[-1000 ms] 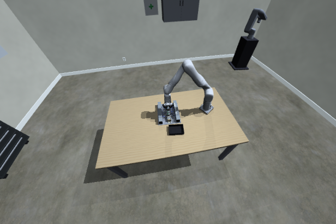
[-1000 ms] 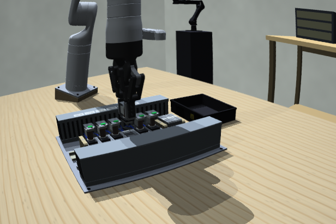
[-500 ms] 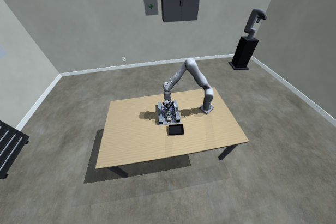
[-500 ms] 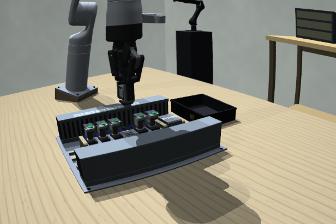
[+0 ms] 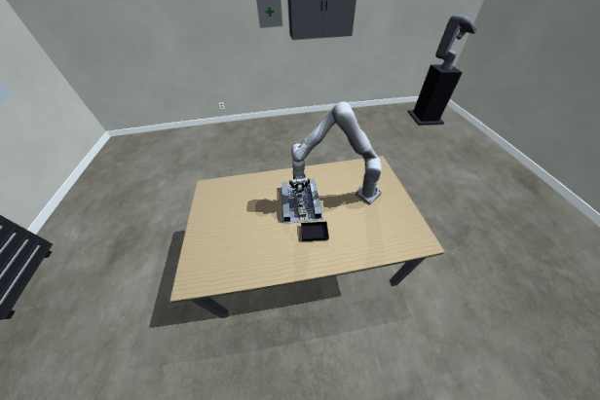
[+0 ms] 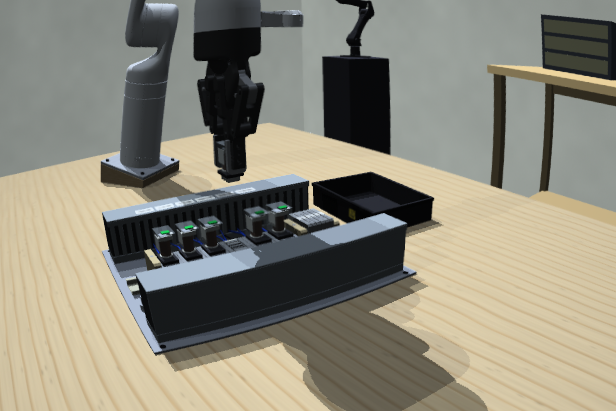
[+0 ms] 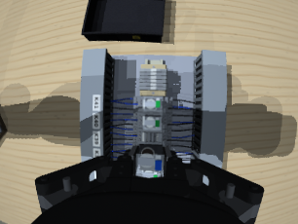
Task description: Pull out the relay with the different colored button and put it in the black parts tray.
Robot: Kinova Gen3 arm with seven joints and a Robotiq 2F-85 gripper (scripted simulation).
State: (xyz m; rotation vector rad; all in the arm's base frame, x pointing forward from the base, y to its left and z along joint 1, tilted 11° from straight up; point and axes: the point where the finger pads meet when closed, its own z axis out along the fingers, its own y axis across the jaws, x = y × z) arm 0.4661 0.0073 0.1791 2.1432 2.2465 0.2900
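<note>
The relay is 10 mm below my hand. Also, from my hand: black parts tray (250 mm to the left, 120 mm below, 80 mm behind).
</note>
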